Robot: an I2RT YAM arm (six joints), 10 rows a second.
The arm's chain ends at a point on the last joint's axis. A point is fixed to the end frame.
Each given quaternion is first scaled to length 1.
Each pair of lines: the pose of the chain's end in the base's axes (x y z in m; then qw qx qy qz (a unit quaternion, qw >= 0)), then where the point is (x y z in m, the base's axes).
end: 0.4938 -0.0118 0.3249 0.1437 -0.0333 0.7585 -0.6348
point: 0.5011 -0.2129 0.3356
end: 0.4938 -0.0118 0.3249 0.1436 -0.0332 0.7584 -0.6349
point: 0.5010 -0.2129 0.3356
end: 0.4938 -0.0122 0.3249 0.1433 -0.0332 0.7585 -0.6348
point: 0.5010 -0.2133 0.3356
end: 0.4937 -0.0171 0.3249 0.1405 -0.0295 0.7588 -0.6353
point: 0.4990 -0.2183 0.3355
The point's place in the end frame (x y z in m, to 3 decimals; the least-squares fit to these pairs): 0.038 -0.048 0.192
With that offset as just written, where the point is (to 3 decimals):
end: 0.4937 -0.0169 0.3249 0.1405 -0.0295 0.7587 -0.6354
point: 0.499 -0.218 0.336
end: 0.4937 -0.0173 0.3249 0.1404 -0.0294 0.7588 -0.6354
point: 0.499 -0.218 0.335
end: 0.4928 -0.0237 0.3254 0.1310 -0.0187 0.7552 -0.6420
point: 0.492 -0.225 0.338
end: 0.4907 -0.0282 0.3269 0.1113 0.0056 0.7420 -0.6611
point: 0.476 -0.228 0.348
